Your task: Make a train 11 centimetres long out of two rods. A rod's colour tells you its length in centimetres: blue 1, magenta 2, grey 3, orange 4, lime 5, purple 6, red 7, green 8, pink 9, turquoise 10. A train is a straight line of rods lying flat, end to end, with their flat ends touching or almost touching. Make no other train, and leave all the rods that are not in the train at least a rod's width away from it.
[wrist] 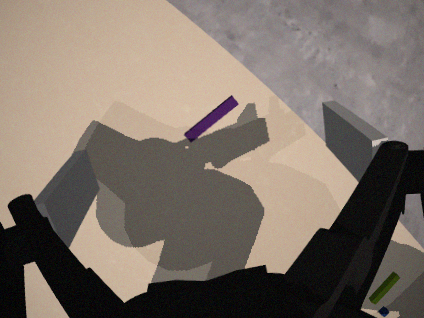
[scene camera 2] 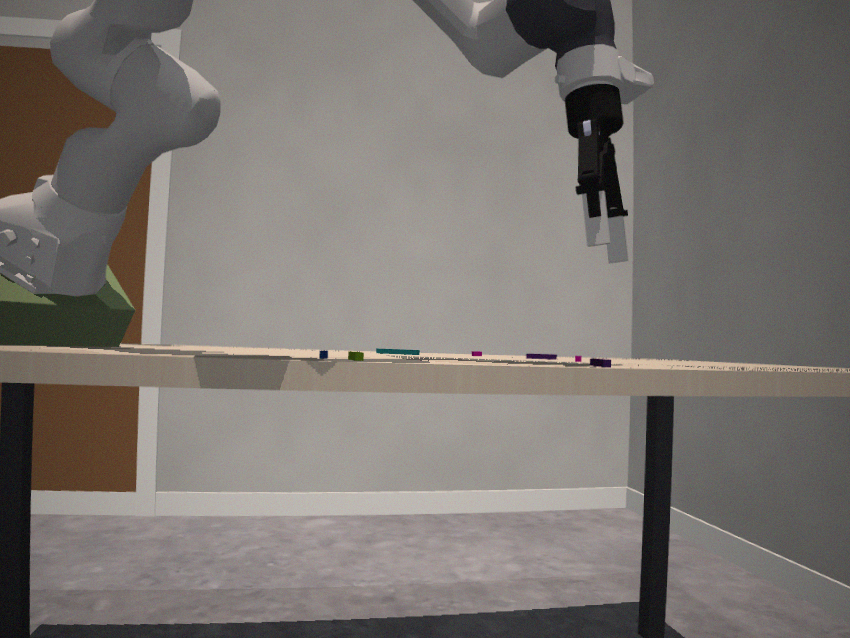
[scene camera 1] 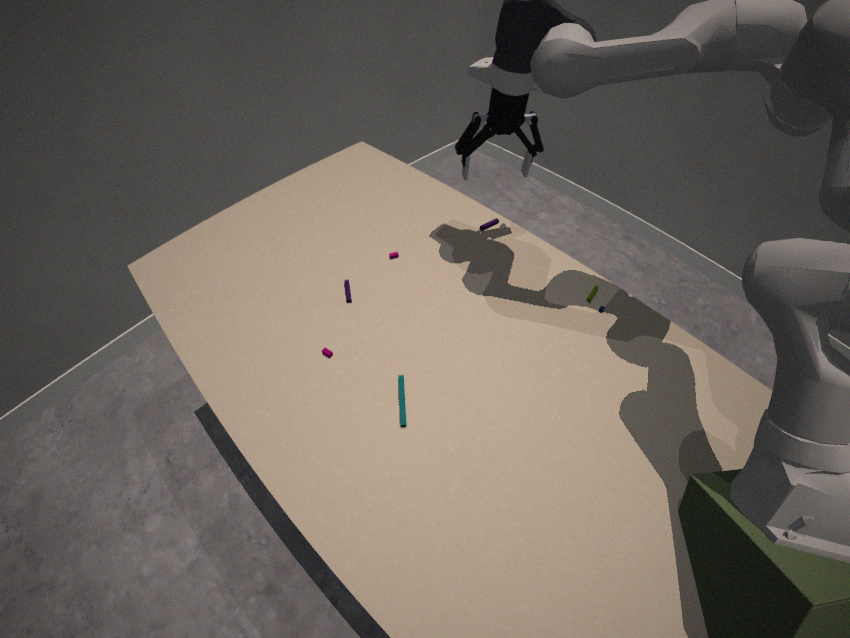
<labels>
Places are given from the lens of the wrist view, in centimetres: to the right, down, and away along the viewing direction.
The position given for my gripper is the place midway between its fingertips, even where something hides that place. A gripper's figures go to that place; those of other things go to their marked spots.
my gripper [wrist: 206, 146]: 0, -1, 20
purple rod [wrist: 230, 103]: 2, -5, 34
</labels>
